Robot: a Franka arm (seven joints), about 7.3 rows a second.
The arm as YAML. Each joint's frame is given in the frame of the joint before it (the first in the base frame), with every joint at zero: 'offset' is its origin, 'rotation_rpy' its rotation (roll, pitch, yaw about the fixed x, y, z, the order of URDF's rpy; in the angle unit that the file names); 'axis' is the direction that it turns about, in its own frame. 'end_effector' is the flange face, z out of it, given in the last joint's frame.
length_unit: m
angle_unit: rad
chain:
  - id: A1
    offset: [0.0, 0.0, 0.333]
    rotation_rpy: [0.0, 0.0, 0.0]
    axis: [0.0, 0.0, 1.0]
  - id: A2
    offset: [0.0, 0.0, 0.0]
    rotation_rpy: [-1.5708, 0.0, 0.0]
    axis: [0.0, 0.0, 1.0]
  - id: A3
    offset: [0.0, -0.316, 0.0]
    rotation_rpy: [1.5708, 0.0, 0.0]
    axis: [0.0, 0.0, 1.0]
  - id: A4
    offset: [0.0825, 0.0, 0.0]
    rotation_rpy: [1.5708, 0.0, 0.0]
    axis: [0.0, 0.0, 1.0]
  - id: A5
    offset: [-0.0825, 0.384, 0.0]
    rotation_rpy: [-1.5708, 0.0, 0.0]
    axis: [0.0, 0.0, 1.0]
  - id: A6
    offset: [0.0, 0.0, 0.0]
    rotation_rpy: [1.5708, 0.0, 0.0]
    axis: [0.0, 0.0, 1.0]
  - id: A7
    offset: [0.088, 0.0, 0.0]
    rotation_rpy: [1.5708, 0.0, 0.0]
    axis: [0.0, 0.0, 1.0]
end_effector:
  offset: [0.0, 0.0, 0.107]
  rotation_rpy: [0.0, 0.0, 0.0]
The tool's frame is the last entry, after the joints.
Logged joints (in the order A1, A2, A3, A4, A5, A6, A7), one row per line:
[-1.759, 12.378, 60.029, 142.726, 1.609, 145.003, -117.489]
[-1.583, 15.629, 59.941, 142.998, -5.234, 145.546, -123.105]
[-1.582, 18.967, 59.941, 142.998, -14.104, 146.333, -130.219]
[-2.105, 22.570, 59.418, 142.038, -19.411, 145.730, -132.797]
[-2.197, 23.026, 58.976, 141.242, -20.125, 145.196, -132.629]
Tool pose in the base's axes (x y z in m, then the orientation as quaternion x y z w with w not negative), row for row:
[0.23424, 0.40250, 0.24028, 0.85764, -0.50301, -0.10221, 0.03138]
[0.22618, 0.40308, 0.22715, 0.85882, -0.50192, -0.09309, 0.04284]
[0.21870, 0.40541, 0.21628, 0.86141, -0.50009, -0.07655, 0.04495]
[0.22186, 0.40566, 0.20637, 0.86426, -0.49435, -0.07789, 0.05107]
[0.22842, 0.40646, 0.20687, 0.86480, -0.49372, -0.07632, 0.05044]
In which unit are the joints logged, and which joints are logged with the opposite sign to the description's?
The joints are logged in degrees. Opposite sign: A4, A7.
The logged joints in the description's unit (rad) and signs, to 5 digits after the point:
[-0.03070, 0.21604, 1.04770, -2.49104, 0.02808, 2.53078, 2.05057]
[-0.02763, 0.27278, 1.04617, -2.49579, -0.09135, 2.54026, 2.14859]
[-0.02761, 0.33104, 1.04617, -2.49579, -0.24616, 2.55399, 2.27275]
[-0.03674, 0.39392, 1.03704, -2.47903, -0.33879, 2.54347, 2.31774]
[-0.03834, 0.40188, 1.02933, -2.46514, -0.35125, 2.53415, 2.31481]

